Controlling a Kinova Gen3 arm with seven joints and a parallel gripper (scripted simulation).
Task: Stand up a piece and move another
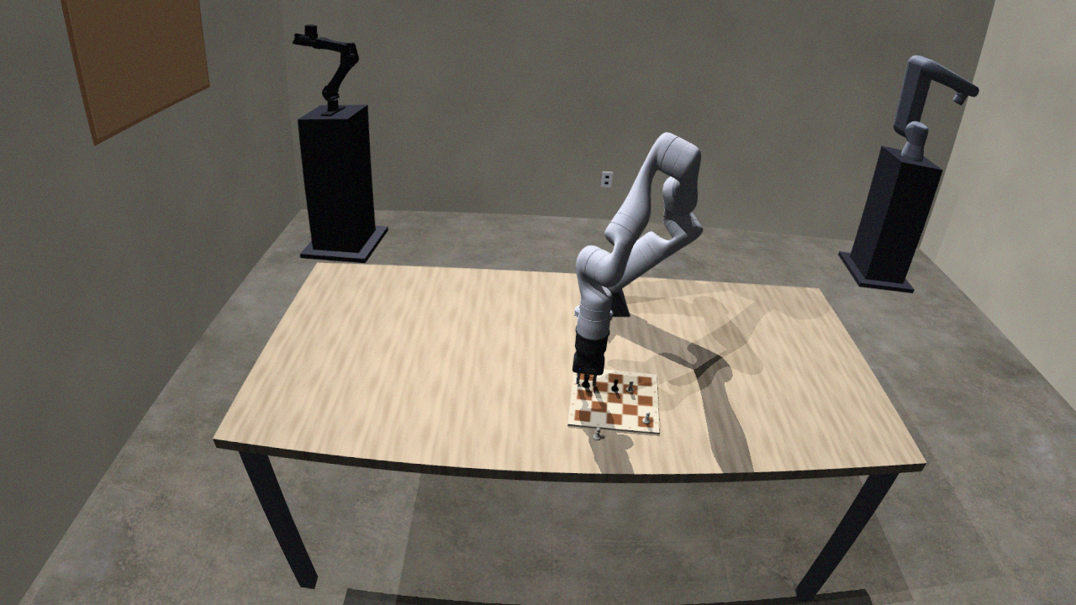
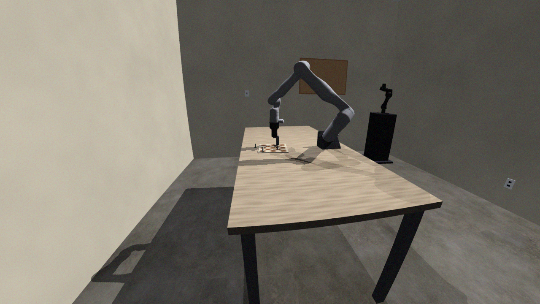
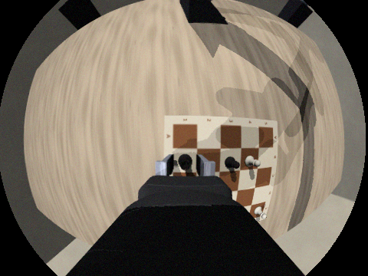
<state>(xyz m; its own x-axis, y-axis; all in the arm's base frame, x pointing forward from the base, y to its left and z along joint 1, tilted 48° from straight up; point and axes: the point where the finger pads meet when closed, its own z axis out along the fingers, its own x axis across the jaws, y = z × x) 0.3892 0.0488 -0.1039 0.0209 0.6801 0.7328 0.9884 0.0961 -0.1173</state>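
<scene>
My gripper is now 4 cm short of the chessboard, 8 cm to the right of it and 3 cm above it.
</scene>
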